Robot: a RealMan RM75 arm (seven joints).
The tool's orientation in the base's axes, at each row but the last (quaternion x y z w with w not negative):
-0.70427, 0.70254, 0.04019, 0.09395
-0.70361, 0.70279, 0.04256, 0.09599
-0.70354, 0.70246, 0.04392, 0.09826
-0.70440, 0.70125, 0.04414, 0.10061
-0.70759, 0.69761, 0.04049, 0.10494
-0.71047, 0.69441, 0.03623, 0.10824
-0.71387, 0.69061, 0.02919, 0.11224
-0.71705, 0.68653, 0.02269, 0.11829
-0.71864, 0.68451, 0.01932, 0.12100
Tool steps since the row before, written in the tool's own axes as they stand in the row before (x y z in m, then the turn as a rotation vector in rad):
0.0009, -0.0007, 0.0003, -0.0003, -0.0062, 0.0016
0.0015, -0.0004, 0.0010, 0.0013, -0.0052, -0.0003
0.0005, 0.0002, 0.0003, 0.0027, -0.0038, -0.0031
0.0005, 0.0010, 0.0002, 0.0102, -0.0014, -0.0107
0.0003, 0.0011, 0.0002, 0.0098, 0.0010, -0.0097
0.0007, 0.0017, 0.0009, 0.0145, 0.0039, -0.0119
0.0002, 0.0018, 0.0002, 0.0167, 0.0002, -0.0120
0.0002, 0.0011, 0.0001, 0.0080, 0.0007, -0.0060
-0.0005, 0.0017, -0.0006, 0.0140, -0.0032, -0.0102
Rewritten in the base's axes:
0.0007, -0.0008, -0.0004, 0.0063, 0.0006, -0.0010
0.0005, -0.0013, -0.0012, 0.0052, -0.0014, 0.0004
-0.0002, -0.0004, -0.0004, 0.0036, -0.0033, 0.0028
-0.0010, -0.0004, -0.0004, 0.0007, -0.0122, 0.0085
-0.0011, -0.0003, -0.0004, -0.0016, -0.0116, 0.0074
-0.0016, -0.0005, -0.0012, -0.0046, -0.0167, 0.0083
-0.0018, -0.0002, -0.0004, -0.0008, -0.0188, 0.0084
-0.0011, -0.0002, -0.0003, -0.0010, -0.0091, 0.0042
-0.0018, 0.0003, 0.0004, 0.0026, -0.0156, 0.0077

